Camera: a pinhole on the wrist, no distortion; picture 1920 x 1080 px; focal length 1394.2 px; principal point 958.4 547.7 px. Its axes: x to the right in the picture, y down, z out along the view. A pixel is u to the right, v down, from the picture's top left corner.
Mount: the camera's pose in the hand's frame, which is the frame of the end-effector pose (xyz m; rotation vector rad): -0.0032 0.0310 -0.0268 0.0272 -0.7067 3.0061
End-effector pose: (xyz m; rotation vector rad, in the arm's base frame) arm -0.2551 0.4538 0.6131 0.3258 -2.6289 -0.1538
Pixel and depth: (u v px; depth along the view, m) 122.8 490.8 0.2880
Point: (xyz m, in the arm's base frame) -0.4928 0.3298 0.4719
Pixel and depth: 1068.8 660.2 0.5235
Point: -0.3719 0.2568 0.1816
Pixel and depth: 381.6 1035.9 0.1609
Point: -0.3313 0.3518 0.5458
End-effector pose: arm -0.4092 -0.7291 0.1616 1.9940 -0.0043 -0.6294
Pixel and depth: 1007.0 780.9 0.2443
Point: -0.5248 -0.8129 0.0098
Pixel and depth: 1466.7 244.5 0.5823
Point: -0.8541 -1.0830 -0.0390
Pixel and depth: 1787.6 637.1 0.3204
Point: -0.7180 -0.8300 0.0513
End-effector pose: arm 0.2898 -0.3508 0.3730 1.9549 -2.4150 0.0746
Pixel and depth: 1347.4 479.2 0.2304
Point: 0.3614 -0.3098 0.1842
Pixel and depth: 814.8 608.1 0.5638
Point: 0.5195 -0.4837 -0.0844
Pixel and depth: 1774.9 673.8 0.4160
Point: 0.5150 -0.1664 0.0265
